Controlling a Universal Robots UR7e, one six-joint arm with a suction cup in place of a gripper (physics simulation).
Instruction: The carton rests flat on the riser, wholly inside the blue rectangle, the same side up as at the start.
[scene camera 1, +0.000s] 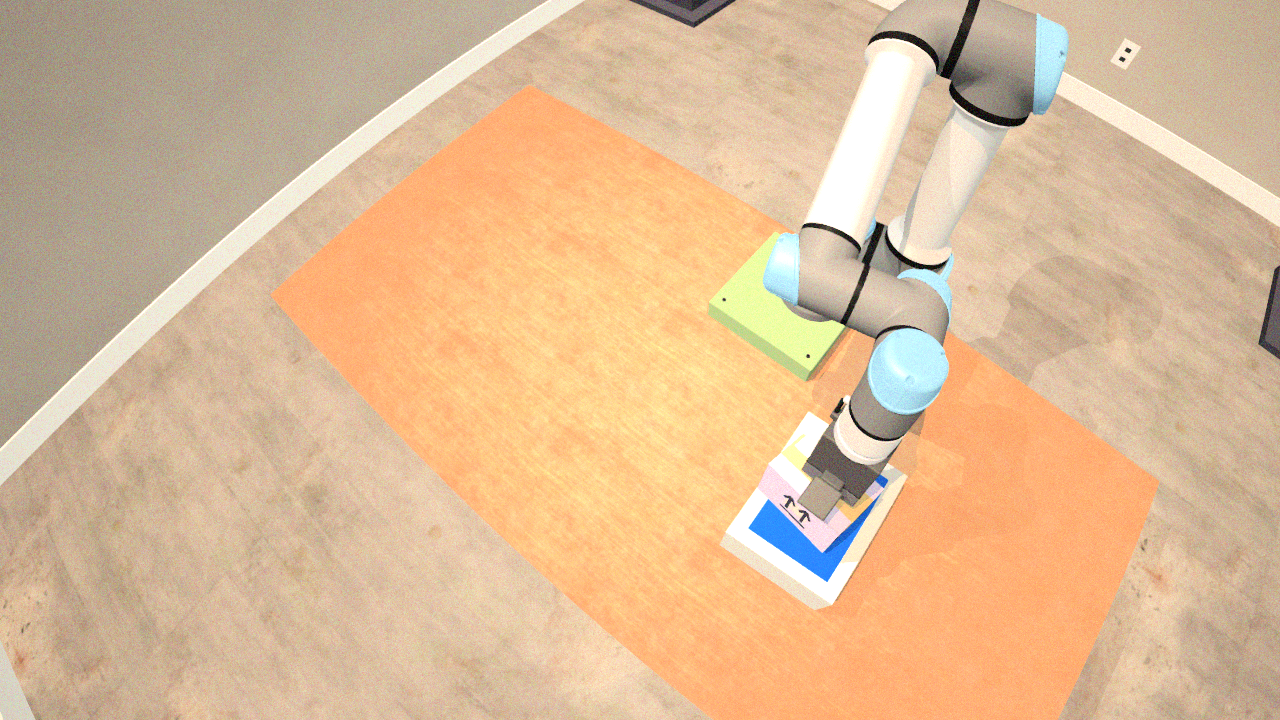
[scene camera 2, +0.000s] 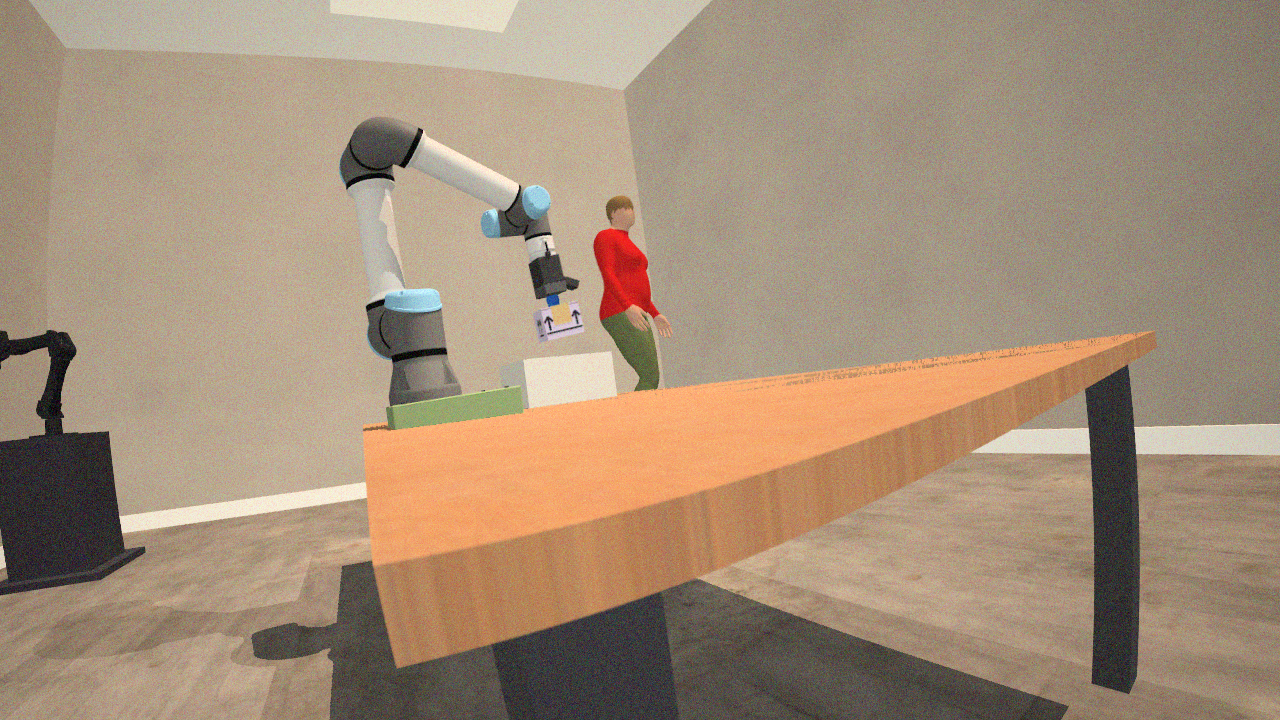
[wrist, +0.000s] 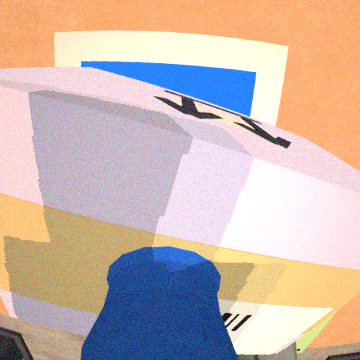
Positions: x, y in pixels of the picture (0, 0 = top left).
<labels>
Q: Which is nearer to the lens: the carton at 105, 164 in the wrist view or the riser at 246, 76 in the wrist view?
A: The carton.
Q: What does my suction cup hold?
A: A carton.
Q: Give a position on my suction cup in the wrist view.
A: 157, 295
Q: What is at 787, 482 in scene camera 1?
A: A carton.
</labels>
